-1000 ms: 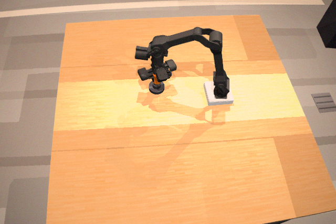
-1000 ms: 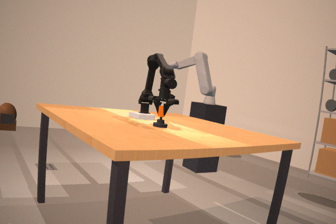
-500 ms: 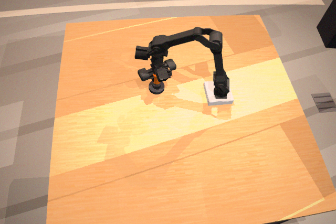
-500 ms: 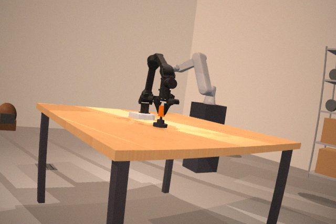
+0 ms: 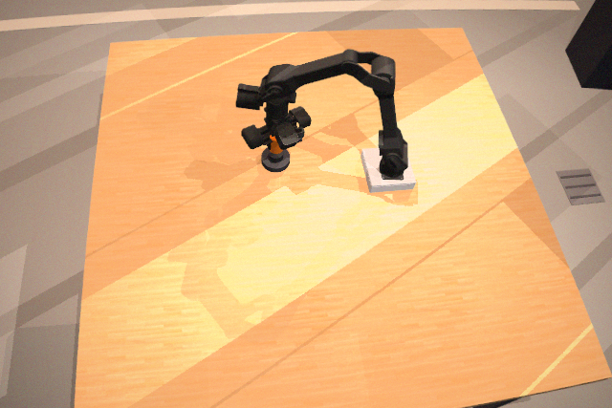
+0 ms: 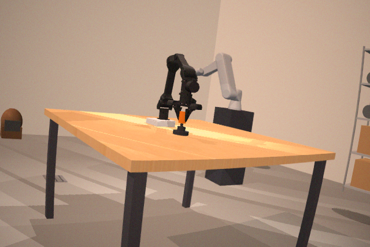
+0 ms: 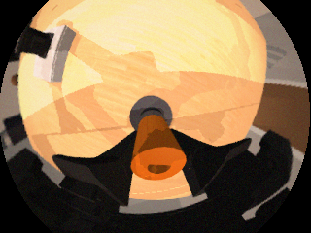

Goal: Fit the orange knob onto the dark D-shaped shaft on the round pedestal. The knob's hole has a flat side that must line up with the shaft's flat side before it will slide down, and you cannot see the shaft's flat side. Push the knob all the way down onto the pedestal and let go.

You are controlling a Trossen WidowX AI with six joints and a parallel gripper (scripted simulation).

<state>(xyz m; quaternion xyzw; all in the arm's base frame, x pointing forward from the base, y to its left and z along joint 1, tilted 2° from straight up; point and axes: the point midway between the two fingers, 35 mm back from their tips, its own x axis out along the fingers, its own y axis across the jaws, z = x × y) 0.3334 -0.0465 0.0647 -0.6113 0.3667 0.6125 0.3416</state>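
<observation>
Now: gripper tip 2 cm below the orange knob. From my gripper tip the other things lie so: round pedestal 4 cm below.
</observation>
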